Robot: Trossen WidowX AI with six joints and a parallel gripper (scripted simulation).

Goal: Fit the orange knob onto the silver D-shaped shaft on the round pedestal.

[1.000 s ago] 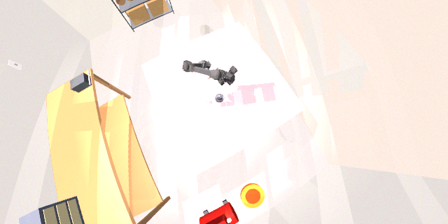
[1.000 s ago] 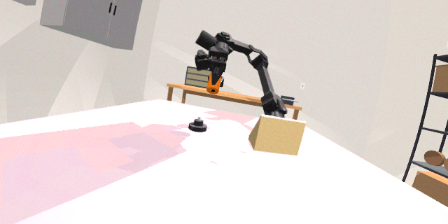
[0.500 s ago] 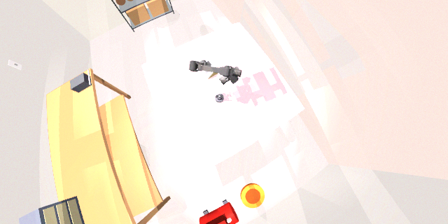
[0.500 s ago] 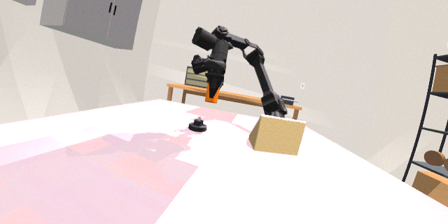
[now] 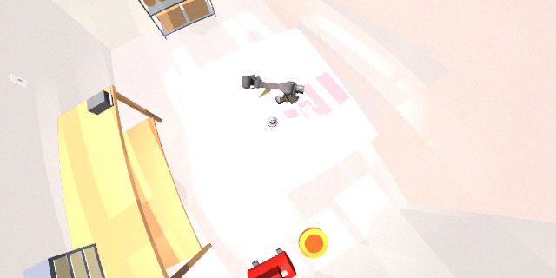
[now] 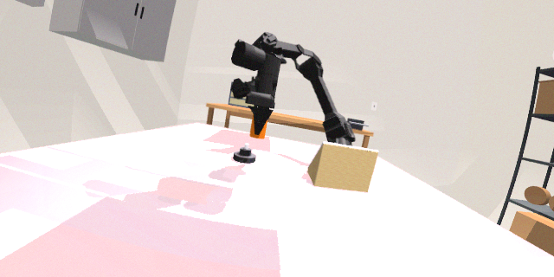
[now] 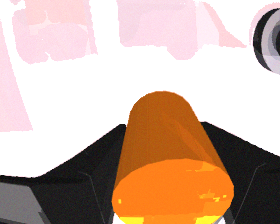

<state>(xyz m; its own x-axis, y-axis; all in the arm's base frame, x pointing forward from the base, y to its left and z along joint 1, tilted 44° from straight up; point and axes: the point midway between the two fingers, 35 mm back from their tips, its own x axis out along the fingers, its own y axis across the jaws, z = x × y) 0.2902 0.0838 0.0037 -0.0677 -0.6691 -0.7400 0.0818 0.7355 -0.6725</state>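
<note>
Right now my gripper tip is 17 cm to the left of the dark round pedestal, 10 cm above it and 3 cm short of it. Round my gripper tip: orange knob (3 cm above).
</note>
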